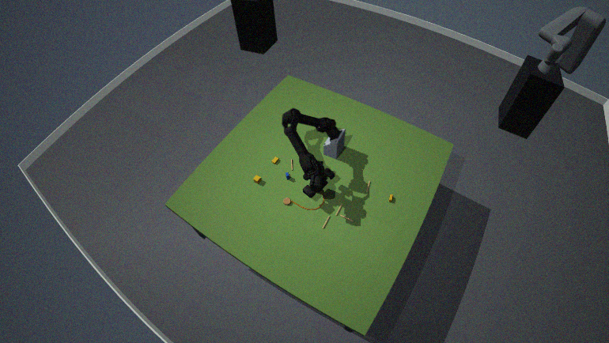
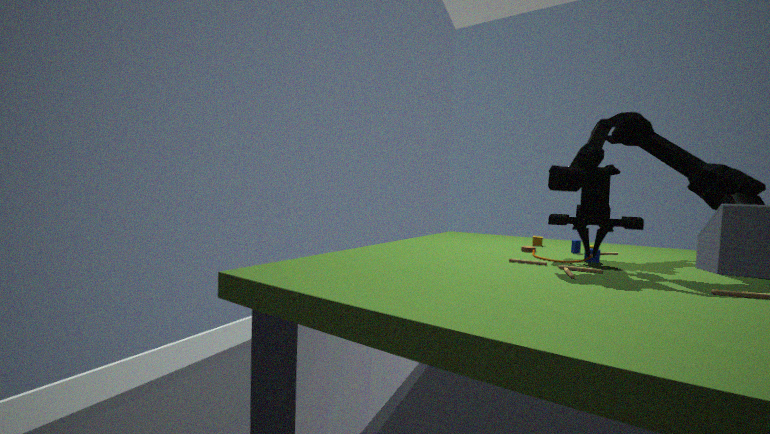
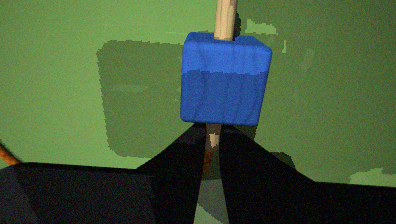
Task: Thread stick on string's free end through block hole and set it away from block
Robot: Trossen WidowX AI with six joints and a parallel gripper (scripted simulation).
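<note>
Now: the thin wooden stick 10 mm to the right of my gripper tip. The rest, counted from my gripper tip: round wooden button (130 mm to the right, 130 mm ahead, 10 mm below).
</note>
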